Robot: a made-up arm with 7 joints.
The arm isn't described. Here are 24 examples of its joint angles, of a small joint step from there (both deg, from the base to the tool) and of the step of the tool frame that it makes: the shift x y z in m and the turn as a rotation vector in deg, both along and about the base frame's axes.
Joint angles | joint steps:
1: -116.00 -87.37 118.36 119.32 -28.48 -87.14 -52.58 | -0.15 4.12 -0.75 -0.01 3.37 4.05 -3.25
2: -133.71 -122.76 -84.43 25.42 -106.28 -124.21 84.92 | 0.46 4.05 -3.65 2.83 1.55 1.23 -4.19
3: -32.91 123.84 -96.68 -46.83 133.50 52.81 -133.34 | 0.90 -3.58 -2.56 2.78 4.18 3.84 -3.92
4: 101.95 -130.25 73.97 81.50 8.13 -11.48 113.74 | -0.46 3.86 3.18 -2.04 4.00 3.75 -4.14
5: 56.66 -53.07 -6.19 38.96 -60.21 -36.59 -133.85 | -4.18 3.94 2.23 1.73 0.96 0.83 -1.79
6: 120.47 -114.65 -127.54 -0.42 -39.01 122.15 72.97 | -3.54 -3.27 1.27 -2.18 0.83 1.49 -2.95
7: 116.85 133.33 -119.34 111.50 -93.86 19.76 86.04 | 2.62 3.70 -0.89 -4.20 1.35 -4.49 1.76
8: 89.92 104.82 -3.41 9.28 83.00 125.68 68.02 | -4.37 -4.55 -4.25 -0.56 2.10 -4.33 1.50
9: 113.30 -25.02 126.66 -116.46 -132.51 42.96 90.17 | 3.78 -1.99 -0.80 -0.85 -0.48 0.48 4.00
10: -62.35 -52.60 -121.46 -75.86 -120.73 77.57 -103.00 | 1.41 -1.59 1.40 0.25 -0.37 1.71 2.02
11: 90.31 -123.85 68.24 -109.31 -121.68 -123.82 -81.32 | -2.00 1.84 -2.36 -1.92 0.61 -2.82 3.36
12: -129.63 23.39 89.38 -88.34 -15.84 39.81 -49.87 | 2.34 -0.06 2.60 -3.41 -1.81 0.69 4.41
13: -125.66 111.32 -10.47 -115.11 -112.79 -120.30 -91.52 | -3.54 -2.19 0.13 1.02 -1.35 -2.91 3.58
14: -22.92 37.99 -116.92 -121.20 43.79 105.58 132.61 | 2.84 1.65 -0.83 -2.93 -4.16 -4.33 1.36
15: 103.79 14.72 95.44 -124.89 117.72 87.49 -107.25 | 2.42 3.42 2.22 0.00 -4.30 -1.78 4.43
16: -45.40 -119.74 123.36 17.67 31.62 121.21 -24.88 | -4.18 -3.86 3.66 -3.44 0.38 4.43 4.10
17: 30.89 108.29 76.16 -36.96 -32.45 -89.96 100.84 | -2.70 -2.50 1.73 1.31 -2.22 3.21 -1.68
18: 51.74 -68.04 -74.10 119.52 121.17 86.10 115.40 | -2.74 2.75 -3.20 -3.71 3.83 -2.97 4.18
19: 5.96 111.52 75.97 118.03 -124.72 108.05 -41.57 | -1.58 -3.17 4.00 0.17 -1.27 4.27 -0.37
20: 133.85 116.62 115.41 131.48 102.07 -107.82 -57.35 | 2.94 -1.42 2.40 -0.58 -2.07 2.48 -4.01
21: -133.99 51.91 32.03 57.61 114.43 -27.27 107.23 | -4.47 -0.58 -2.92 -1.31 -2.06 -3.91 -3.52
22: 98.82 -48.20 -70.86 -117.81 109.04 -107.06 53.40 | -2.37 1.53 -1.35 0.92 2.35 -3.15 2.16
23: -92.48 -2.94 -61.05 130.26 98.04 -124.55 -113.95 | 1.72 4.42 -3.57 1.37 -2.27 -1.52 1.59
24: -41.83 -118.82 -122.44 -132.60 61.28 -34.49 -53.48 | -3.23 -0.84 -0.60 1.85 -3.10 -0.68 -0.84
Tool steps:
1: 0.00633 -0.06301 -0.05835 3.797 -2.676 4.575
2: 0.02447 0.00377 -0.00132 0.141 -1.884 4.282
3: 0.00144 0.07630 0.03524 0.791 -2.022 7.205
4: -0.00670 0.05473 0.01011 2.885 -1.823 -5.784
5: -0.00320 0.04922 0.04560 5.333 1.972 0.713
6: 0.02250 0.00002 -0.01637 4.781 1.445 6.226
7: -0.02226 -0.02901 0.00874 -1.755 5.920 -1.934
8: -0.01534 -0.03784 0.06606 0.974 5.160 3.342
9: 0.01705 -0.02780 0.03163 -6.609 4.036 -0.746
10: -0.04439 0.01530 0.01403 -1.345 -2.838 -3.368
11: 0.01190 0.00639 0.03397 1.997 0.121 1.082
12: 0.00838 0.01577 0.04864 -1.607 -5.798 1.201
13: 0.03760 0.03200 0.04999 3.992 5.903 -2.910
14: -0.00128 0.05410 -0.02253 -10.156 -4.010 -1.040
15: -0.04105 0.14876 -0.01949 -6.328 -1.702 -9.683
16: 0.08712 0.06040 -0.04402 3.140 -9.890 -2.307
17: 0.00587 0.00082 0.02229 -2.960 -0.940 -2.093
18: -0.00585 0.00752 0.05520 3.468 1.498 -4.594
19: -0.04639 0.05384 -0.04696 2.023 -5.656 -6.671
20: 0.01310 -0.01952 0.04333 -2.557 5.305 0.047
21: 0.01866 0.00148 -0.00302 7.833 -0.027 1.940
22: 0.02770 0.03745 -0.00828 -1.302 -0.399 -6.196
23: 0.04853 0.11412 0.09823 -4.721 -1.514 5.685
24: 0.03861 -0.04252 0.02309 2.916 0.822 -4.449
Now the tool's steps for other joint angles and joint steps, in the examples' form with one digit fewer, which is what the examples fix.
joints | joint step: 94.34 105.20 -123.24 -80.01 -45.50 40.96 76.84 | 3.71 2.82 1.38 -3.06 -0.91 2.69 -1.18
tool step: 0.0013 -0.0070 -0.0018 -4.03 -0.24 -2.24
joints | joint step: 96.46 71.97 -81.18 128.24 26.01 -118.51 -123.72 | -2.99 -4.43 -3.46 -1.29 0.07 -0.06 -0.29
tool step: 0.0075 -0.0128 0.0311 0.63 3.15 3.77
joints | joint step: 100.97 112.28 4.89 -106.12 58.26 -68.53 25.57 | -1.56 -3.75 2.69 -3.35 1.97 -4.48 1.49
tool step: -0.0095 -0.0064 0.0702 6.32 -1.71 -0.66
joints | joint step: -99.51 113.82 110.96 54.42 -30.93 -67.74 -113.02 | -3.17 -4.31 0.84 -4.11 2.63 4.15 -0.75
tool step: -0.0014 0.0006 -0.0059 3.97 1.82 -1.67
